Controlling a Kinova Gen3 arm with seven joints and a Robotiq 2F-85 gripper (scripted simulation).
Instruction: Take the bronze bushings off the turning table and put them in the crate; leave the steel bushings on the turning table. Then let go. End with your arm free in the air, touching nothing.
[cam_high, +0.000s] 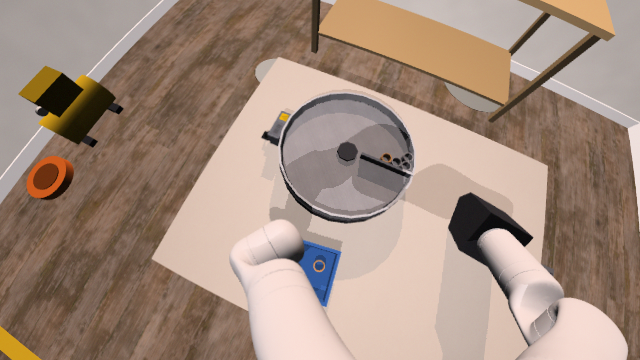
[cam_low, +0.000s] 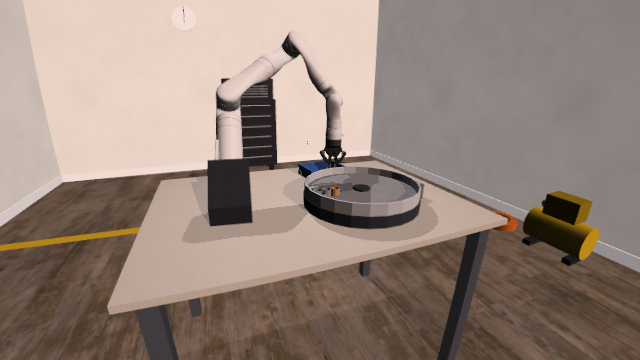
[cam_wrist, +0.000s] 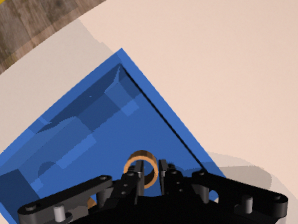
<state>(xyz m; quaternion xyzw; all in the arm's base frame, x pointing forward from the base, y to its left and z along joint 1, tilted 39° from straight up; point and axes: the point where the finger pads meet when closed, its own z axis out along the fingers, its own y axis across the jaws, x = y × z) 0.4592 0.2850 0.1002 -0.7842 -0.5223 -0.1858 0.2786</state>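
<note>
Right now my hand is 5 cm past the blue crate, 1 cm to the right of it and 2 cm above it. From my hand the other things lie so: grey turning table 1 cm ahead, 35 cm to the right, 1 cm above.
</note>
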